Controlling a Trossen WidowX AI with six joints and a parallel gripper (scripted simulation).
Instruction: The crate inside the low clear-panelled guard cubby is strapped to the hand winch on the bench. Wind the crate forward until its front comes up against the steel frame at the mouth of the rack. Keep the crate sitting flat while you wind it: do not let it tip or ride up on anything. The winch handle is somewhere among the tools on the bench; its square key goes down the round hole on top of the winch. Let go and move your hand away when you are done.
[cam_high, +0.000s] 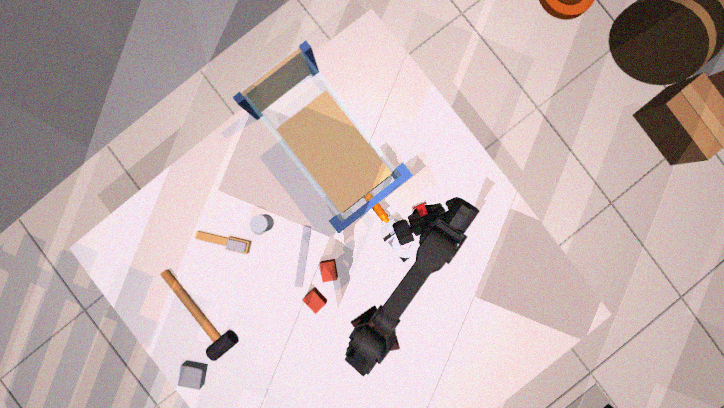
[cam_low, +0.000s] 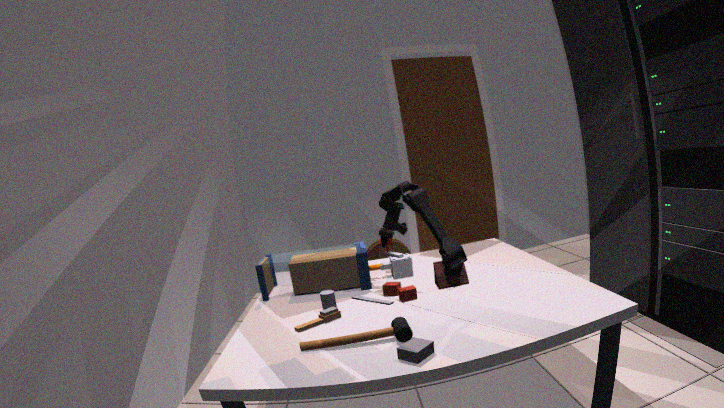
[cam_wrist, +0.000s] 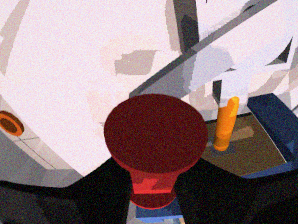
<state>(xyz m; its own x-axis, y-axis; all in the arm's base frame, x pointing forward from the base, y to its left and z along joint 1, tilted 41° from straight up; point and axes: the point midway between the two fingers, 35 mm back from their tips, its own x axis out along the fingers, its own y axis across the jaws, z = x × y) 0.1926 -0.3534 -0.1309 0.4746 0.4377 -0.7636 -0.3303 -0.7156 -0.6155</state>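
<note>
My gripper tip is 20 mm past the red knob and 10 mm to the right of it. Round my gripper tip: grey winch: 100 mm below, 90 mm to the left, 70 mm behind; blue steel frame: 100 mm ahead, 90 mm to the left, 20 mm below; grey crank bar: 40 mm to the left, 30 mm below, 30 mm behind.
</note>
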